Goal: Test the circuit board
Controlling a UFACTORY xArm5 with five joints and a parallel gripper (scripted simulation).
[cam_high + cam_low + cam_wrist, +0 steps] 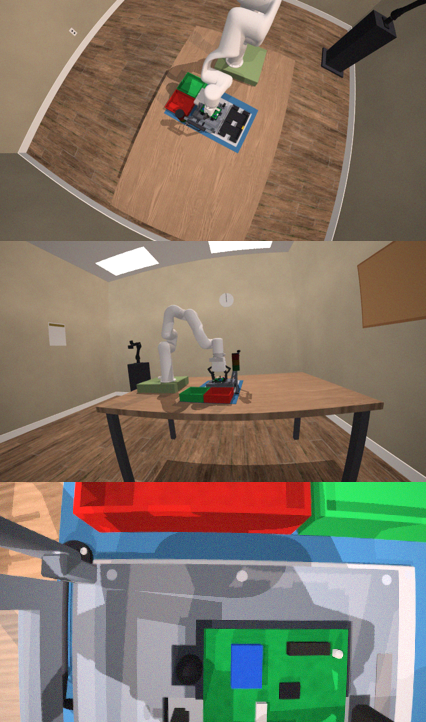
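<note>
The green circuit board is right at my hand. Also, from my hand: clear lid: 120 mm ahead, 10 mm to the right, 100 mm above; red bin: 20 mm ahead, 200 mm to the right, 60 mm below; green bin: 130 mm behind, 190 mm to the right, 60 mm below.
</note>
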